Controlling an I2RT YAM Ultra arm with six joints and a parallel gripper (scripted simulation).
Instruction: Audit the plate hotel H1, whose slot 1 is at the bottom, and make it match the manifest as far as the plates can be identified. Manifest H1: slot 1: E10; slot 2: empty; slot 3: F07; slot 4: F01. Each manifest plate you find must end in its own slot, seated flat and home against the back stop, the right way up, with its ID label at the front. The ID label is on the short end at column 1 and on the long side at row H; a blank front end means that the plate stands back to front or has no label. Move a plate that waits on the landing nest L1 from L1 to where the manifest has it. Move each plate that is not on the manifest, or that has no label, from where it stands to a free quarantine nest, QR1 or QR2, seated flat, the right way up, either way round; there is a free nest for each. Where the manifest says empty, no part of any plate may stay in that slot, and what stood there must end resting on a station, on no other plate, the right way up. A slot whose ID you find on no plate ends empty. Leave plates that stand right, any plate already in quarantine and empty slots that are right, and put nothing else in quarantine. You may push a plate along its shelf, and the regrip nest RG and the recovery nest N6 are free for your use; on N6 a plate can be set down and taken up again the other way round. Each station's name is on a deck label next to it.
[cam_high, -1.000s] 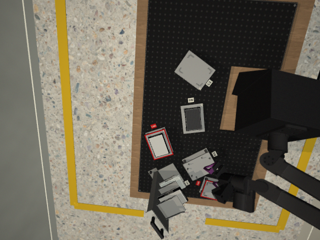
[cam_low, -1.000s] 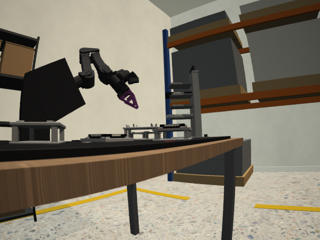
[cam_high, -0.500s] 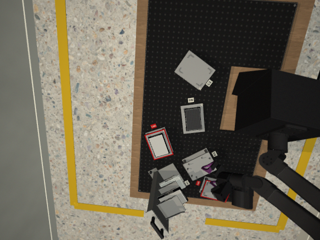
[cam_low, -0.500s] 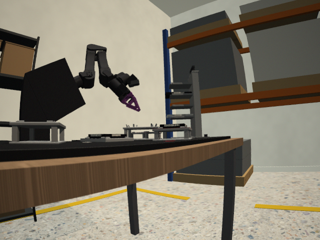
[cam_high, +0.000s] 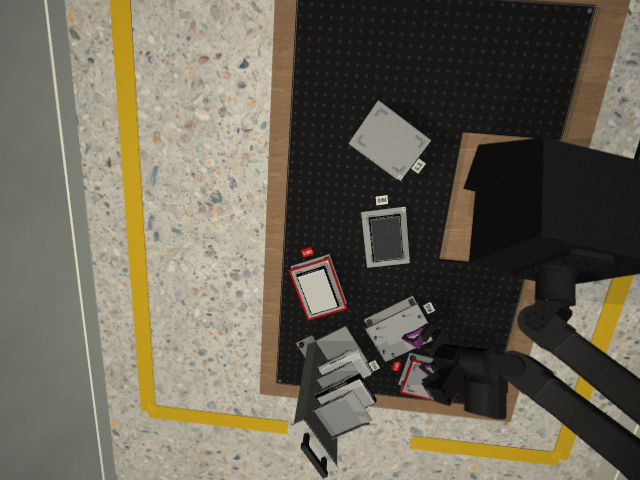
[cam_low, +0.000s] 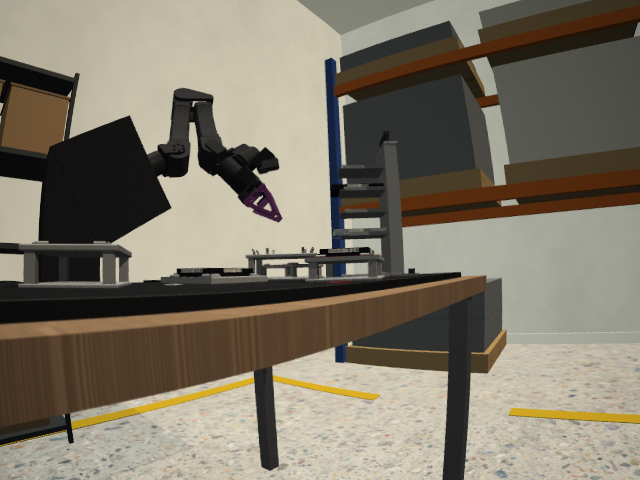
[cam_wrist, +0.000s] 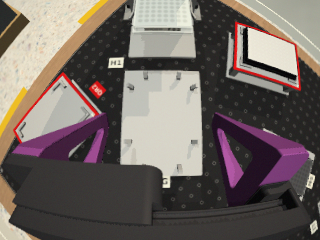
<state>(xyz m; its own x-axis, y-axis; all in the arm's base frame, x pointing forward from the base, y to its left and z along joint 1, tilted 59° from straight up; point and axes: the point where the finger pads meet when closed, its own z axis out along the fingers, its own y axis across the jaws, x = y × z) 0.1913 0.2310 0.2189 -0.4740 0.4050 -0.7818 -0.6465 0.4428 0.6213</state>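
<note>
My hand is 10 cm above the regrip nest RG, 1 cm to the right of it and 1 cm short of it. Round my hand: quarantine nest QR2 (16 cm to the left, 12 cm below, 12 cm behind); then H1 deck label (17 cm to the left, 16 cm below, 5 cm ahead); then white well plate (15 cm ahead, 13 cm to the left, 5 cm below).
</note>
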